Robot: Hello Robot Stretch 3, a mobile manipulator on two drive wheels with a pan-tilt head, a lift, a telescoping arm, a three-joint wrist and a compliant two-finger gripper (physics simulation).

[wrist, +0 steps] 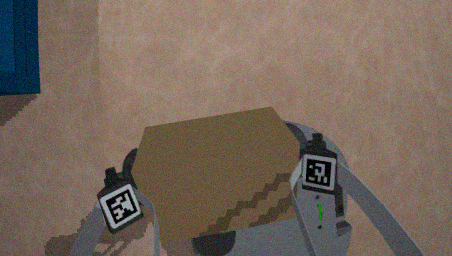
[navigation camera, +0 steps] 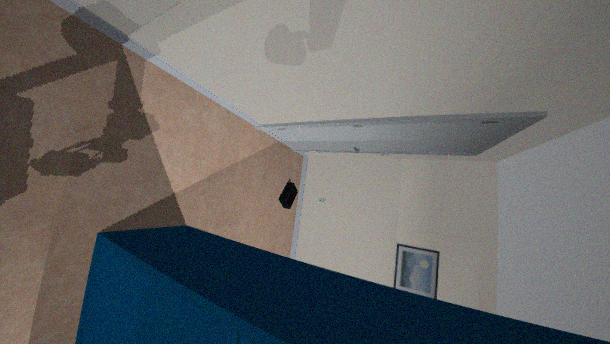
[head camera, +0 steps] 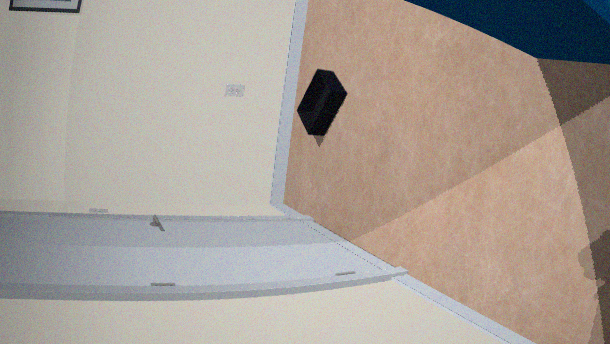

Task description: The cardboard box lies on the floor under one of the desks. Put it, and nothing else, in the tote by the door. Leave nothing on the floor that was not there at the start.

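Places are measured from the robot's base along level axes (x ahead, y left, z up), in millimetres.
Pixels of known places: gripper, fingertip midpoint: (wrist: 215, 155).
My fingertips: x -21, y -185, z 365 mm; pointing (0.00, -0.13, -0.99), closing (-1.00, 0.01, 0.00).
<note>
Behind a point stands the place of what it marks.
My gripper (wrist: 215, 155) @(x -21, y -185, z 365 mm) is shut on the cardboard box (wrist: 220, 172) @(x -22, y -187, z 417 mm) in the wrist view, with one finger at each side of it. The box is brown and held above the floor, with a jagged shadow over its lower right part. A black, box-shaped thing (head camera: 322, 102) @(x 2225, y -278, z 3 mm) (navigation camera: 288, 195) @(x 2239, y -284, z 2 mm) stands on the floor near the wall, close to the corner by the grey door (head camera: 200, 262) @(x 1724, y 447, z 818 mm) (navigation camera: 400, 139) @(x 1862, y 428, z 1361 mm). I cannot tell whether it is the tote. The gripper does not show in the head and navigation views.
A large blue piece with dark blue faces (head camera: 575, 30) @(x 464, y -330, z 370 mm) (navigation camera: 165, 295) @(x 400, y -448, z 534 mm) stands close by in the head and navigation views. A blue thing with a stepped edge (wrist: 27, 55) @(x 340, y -393, z 38 mm) is at the wrist view's upper left. A framed picture (navigation camera: 417, 271) @(x 2445, y -1011, z 1686 mm) hangs on the wall. Robot shadows cross the floor.
</note>
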